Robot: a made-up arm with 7 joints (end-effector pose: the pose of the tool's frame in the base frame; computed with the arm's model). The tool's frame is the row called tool. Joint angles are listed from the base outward.
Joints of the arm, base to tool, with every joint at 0 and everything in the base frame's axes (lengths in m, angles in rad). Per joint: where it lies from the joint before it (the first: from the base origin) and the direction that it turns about. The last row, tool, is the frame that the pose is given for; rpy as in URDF.
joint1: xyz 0 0 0.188 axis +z
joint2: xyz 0 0 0 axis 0 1 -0.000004
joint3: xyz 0 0 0.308 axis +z
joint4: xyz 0.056 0 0 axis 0 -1 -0.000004
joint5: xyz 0.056 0 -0.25 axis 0 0.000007 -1
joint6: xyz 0 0 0 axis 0 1 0.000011
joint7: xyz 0.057 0 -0.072 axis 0 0.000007 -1
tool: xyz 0 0 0 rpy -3.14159 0 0
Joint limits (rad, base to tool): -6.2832..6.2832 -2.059..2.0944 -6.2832..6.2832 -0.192..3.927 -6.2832..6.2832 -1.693..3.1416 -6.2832..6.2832
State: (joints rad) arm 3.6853 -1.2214 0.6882 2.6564 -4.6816 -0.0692 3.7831
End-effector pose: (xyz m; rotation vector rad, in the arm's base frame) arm 0.4738 0.2261 0.5487 -0.1023 0.8147 0.1502
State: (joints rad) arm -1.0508 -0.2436 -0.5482 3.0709 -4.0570 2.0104 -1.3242
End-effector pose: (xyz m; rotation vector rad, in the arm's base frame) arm 0.0015 0.1559 0.7585 1.1553 1.9566 1.3069
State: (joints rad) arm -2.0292 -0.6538 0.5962 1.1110 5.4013 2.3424 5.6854
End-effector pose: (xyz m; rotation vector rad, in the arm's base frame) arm 0.0450 -0.1204 0.5066 1.8131 -1.7127 -1.8166
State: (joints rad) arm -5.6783 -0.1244 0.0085 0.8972 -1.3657 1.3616 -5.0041
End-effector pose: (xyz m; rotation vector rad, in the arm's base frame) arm 0.2896 0.1339 0.3708 1.9750 -0.0718 0.9868
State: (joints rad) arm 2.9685 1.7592 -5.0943 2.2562 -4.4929 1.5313 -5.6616
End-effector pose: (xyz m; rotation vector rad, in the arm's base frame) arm -0.5799 -0.1606 0.0535 0.5269 -0.1138 -1.7774
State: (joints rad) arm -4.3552 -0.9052 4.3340 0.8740 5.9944 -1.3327 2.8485
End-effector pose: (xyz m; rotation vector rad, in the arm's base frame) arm 0.3698 -0.1539 0.2873 0.3514 1.1938 0.2320
